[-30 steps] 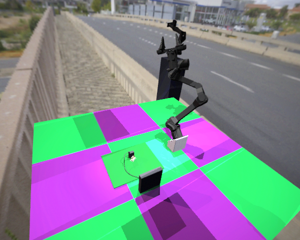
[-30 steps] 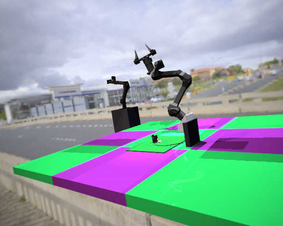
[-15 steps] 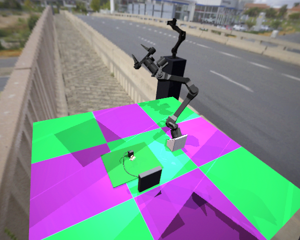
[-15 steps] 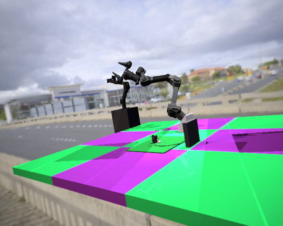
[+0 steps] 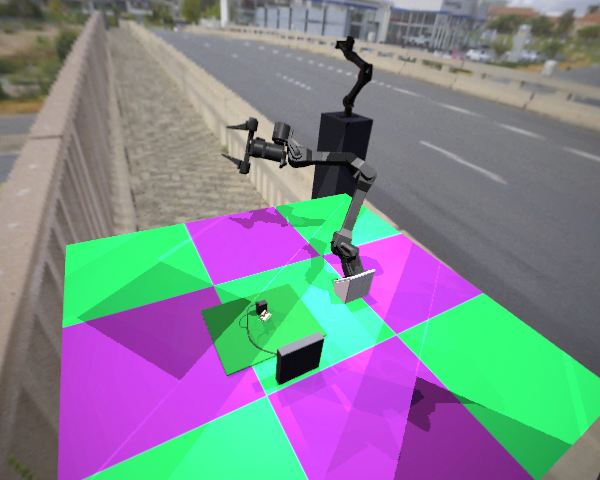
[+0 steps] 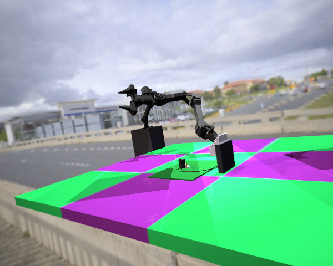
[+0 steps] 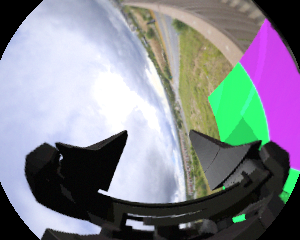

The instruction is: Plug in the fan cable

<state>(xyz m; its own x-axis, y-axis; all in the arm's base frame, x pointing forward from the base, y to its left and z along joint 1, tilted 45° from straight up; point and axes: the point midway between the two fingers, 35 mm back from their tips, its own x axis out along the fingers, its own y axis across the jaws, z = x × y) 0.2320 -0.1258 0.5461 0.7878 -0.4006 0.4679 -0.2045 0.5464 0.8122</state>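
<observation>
The dark plug lies 9 cm ahead of my gripper tip, 42 cm to the left of it and 38 cm below it. Round my gripper tip: dark green board: 11 cm ahead, 45 cm to the left, 42 cm below; then dark fan: 12 cm ahead, 64 cm to the left, 34 cm below.
</observation>
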